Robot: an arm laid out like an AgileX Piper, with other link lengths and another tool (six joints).
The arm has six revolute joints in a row. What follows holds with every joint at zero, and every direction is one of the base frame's. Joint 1 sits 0.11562 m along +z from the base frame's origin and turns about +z. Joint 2 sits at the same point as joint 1 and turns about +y. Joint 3 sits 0.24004 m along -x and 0.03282 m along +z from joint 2 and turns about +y. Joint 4 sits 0.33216 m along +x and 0.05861 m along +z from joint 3 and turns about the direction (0.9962, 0, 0.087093). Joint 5 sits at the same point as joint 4 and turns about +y. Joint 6 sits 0.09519 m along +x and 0.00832 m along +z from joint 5 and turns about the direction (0.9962, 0, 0.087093). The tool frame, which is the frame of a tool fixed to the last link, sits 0.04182 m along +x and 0.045 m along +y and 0.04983 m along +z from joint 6; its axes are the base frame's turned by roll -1.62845, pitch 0.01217 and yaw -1.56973 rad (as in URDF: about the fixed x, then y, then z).
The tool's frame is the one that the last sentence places.
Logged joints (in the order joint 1, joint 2, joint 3, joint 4, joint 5, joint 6), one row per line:
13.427 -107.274 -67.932 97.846 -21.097 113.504
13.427 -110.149 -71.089 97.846 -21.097 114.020
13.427 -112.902 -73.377 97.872 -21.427 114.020
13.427 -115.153 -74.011 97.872 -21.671 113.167
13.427 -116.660 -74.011 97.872 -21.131 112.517
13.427 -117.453 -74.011 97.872 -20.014 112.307
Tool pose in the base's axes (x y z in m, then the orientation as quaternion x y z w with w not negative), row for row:
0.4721 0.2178 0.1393 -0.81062 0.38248 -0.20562 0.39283
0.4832 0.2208 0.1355 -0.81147 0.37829 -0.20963 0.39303
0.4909 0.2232 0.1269 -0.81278 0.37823 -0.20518 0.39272
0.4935 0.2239 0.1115 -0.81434 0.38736 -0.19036 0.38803
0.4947 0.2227 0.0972 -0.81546 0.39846 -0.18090 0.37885
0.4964 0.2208 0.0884 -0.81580 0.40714 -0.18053 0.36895
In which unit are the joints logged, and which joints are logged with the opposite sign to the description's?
The joints are logged in degrees. Opposite sign: joint 2, joint 5, joint 6.
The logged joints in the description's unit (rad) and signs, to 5 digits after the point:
0.23435 1.87228 -1.18564 1.70773 0.36821 -1.98102
0.23435 1.92246 -1.24074 1.70773 0.36821 -1.99002
0.23435 1.97051 -1.28067 1.70819 0.37397 -1.99002
0.23435 2.00980 -1.29174 1.70819 0.37823 -1.97514
0.23435 2.03610 -1.29174 1.70819 0.36881 -1.96379
0.23435 2.04994 -1.29174 1.70819 0.34931 -1.96013

